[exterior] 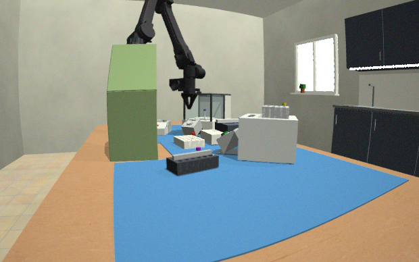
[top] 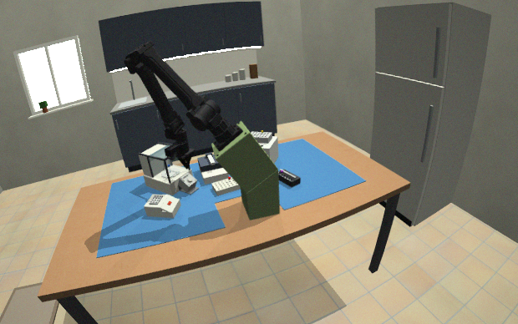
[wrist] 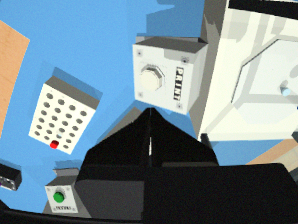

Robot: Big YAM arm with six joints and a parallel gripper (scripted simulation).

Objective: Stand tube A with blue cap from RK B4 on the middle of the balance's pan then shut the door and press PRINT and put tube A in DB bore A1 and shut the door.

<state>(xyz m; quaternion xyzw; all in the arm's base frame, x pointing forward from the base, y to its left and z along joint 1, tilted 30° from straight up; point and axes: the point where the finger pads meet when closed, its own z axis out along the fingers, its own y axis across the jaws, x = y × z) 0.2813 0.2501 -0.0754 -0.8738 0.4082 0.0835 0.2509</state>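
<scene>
The white round key is 7 cm below my hand. From my hand the other things lie so: dark spectrophotometer: 13 cm ahead, 15 cm to the right, 8 cm below; dry block DB: 13 cm behind, 17 cm to the left, 11 cm below; tube rack RK: 5 cm behind, 18 cm to the right, 13 cm below.
</scene>
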